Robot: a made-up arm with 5 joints. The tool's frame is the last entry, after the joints. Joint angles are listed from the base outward. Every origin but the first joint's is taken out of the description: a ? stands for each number. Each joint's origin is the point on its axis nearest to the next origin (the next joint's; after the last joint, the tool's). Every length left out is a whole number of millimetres.
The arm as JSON. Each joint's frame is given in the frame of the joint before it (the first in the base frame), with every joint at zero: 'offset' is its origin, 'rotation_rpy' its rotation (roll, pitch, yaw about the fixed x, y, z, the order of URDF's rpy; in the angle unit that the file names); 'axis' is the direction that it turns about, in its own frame. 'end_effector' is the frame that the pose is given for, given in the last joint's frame.
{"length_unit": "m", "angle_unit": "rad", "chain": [
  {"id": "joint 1", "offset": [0.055, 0.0, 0.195], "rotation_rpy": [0.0, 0.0, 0.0], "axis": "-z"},
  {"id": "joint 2", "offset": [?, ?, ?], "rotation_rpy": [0.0, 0.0, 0.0], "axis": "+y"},
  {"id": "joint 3", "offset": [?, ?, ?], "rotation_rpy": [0.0, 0.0, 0.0], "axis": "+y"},
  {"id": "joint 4", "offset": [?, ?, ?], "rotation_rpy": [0.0, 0.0, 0.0], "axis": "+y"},
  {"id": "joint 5", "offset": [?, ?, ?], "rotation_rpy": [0.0, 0.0, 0.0], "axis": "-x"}
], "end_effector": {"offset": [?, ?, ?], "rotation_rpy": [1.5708, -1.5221, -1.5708]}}
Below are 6 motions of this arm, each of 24 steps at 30 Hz.
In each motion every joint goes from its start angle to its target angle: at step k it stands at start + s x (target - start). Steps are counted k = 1, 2, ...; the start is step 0. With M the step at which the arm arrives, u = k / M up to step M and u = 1 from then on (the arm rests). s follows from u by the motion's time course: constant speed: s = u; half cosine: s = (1 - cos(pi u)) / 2; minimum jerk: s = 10 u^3 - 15 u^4 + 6 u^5.
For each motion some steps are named. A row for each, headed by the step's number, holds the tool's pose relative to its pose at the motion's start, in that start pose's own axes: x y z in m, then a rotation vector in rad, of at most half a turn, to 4 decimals.
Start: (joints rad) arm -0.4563 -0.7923 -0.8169 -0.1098 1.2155
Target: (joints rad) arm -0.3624 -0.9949 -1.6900 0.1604 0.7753
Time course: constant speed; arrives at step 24
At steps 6, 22, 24:
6: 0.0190 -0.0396 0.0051 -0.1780 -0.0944 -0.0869
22: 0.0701 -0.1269 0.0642 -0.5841 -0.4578 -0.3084
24: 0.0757 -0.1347 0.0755 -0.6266 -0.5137 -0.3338

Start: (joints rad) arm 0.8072 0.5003 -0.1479 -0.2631 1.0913
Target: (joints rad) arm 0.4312 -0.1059 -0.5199 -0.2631 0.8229
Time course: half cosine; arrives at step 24
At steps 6, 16, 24:
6: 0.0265 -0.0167 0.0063 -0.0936 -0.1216 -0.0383
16: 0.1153 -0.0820 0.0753 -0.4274 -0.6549 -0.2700
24: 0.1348 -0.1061 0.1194 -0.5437 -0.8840 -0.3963

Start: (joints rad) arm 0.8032 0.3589 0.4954 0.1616 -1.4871
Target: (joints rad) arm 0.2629 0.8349 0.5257 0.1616 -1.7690
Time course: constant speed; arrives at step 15
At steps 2, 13, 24:
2: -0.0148 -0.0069 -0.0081 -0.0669 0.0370 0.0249
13: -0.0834 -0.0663 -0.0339 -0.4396 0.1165 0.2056
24: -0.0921 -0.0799 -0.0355 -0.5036 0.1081 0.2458

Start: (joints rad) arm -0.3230 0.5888 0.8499 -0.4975 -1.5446
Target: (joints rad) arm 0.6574 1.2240 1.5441 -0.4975 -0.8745
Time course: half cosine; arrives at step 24
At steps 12, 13, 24:
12: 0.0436 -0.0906 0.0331 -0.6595 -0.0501 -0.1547
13: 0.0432 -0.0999 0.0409 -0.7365 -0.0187 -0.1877
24: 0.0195 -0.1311 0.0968 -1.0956 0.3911 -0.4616

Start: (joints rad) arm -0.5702 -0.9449 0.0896 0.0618 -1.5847
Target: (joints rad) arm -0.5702 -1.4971 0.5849 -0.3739 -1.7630
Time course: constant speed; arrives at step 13
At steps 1, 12, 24:
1: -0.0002 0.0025 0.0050 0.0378 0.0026 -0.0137
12: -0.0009 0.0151 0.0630 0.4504 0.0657 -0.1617
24: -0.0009 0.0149 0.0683 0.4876 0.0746 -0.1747

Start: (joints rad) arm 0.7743 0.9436 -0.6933 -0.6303 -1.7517
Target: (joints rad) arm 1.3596 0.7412 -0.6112 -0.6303 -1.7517
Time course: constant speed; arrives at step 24
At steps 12, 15, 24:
12: 0.0754 0.0440 0.0113 0.1192 -0.2478 0.1167
15: 0.0925 0.0559 0.0178 0.1485 -0.3088 0.1484
24: 0.1377 0.0934 0.0451 0.2344 -0.4893 0.2495

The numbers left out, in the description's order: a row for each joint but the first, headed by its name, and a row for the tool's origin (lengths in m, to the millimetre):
joint 2: 0.039 -0.01 0.0
joint 3: 0.028 0.0 0.113
joint 4: 0.111 0.0 0.004
joint 5: 0.043 0.0 0.0
tool: 0.0 0.0 0.0

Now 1 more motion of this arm.
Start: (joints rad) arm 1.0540 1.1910 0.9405 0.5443 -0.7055
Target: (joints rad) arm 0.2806 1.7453 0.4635 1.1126 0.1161
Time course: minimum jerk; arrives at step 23
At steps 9, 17, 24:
9: -0.0035 0.0149 -0.0077 -0.2925 0.0284 0.3311
17: -0.0085 0.0327 -0.0309 -0.8640 0.2545 0.8029
24: -0.0087 0.0343 -0.0360 -0.9719 0.3258 0.8632

